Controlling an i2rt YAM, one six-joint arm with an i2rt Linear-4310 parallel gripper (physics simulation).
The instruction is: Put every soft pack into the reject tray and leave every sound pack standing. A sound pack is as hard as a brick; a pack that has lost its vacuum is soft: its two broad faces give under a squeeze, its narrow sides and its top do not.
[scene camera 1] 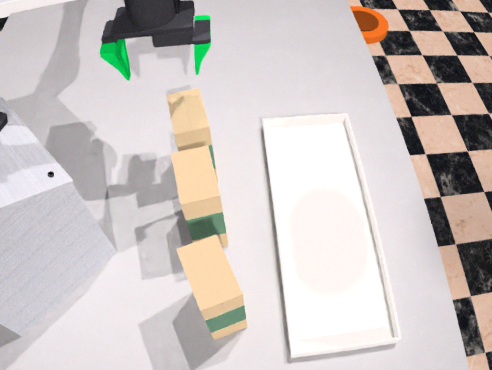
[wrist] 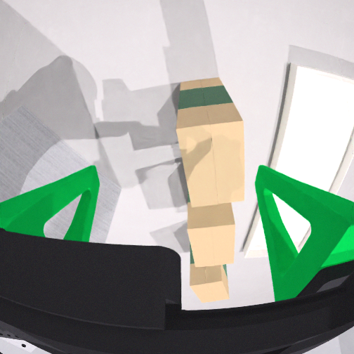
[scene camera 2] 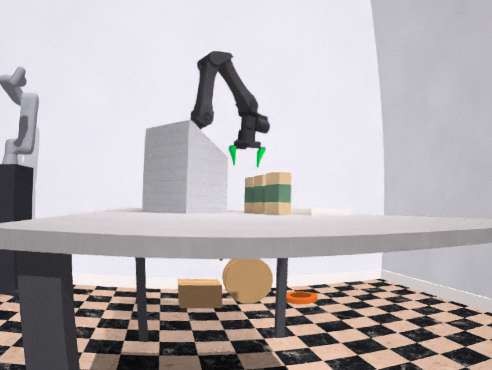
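Where they show: gripper, fingertip midpoint: (scene camera 1: 162,74) (scene camera 2: 245,166); arm's base at its link origin: (scene camera 2: 186,142).
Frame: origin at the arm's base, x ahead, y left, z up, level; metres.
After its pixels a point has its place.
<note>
Three tan packs with green bands stand upright in a row. The far pack (scene camera 1: 187,112) @(x 0.262, y 0.159, z -0.106 m) (scene camera 2: 249,195) @(x 0.241, y 0.145, z -0.179 m) (wrist: 215,165) is largest in the wrist view. The middle pack (scene camera 1: 196,175) @(x 0.290, y 0.052, z -0.107 m) (scene camera 2: 259,194) @(x 0.268, y 0.034, z -0.177 m) (wrist: 212,245) stands beyond it, and the near pack (scene camera 1: 212,280) @(x 0.324, y -0.086, z -0.107 m) (scene camera 2: 278,193) @(x 0.313, y -0.119, z -0.177 m) (wrist: 210,291) is turned slightly. Softness cannot be told by sight. The white reject tray (scene camera 1: 370,220) @(x 0.537, y 0.071, z -0.240 m) (scene camera 2: 330,211) @(x 0.488, y -0.131, z -0.234 m) (wrist: 282,115) lies to their right and holds no pack. My gripper (scene camera 1: 163,76) @(x 0.228, y 0.189, z -0.060 m) (scene camera 2: 246,165) @(x 0.228, y 0.189, z -0.060 m) (wrist: 176,174) is open and empty, above pack height near the far pack, touching none.
A large grey block (scene camera 1: 45,250) @(x 0.101, y -0.061, z -0.122 m) (scene camera 2: 167,170) @(x -0.050, y -0.095, z -0.109 m) (wrist: 25,145) with a sloped face stands left of the row. The grey table (scene camera 2: 250,242) @(x 0.152, y -0.974, z -0.251 m) has its right edge beyond the tray. An orange ring (scene camera 1: 384,31) (scene camera 2: 302,302), a brown box (scene camera 2: 200,294) and a round tan object (scene camera 2: 248,281) are at floor level.
</note>
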